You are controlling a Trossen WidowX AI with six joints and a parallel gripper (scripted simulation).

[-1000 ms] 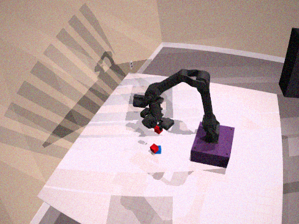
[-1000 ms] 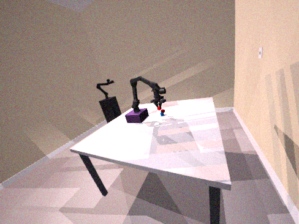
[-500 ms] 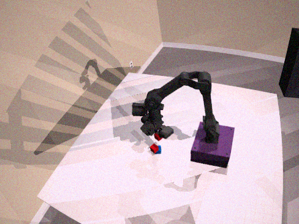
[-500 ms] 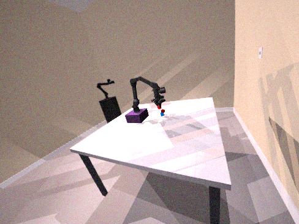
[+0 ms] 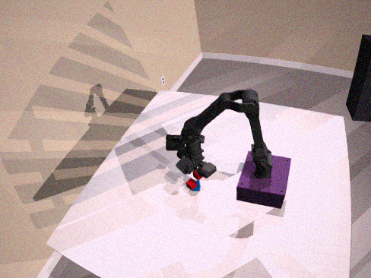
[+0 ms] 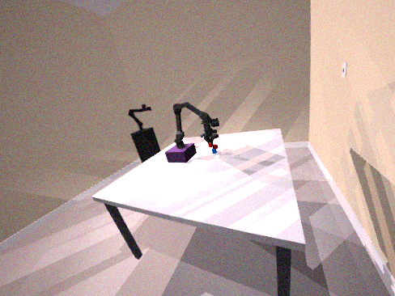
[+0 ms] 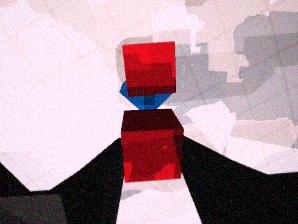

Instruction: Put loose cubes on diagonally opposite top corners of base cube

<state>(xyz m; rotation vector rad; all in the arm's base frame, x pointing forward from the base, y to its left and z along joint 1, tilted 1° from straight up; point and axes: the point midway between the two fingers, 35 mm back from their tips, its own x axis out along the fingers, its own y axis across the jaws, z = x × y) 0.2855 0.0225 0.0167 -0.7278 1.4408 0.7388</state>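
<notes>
The blue cube is 70 mm below my gripper tip, 20 mm to the left of it and 10 mm ahead of it. The rest, counted from my gripper tip: red cube: right at my gripper tip.
</notes>
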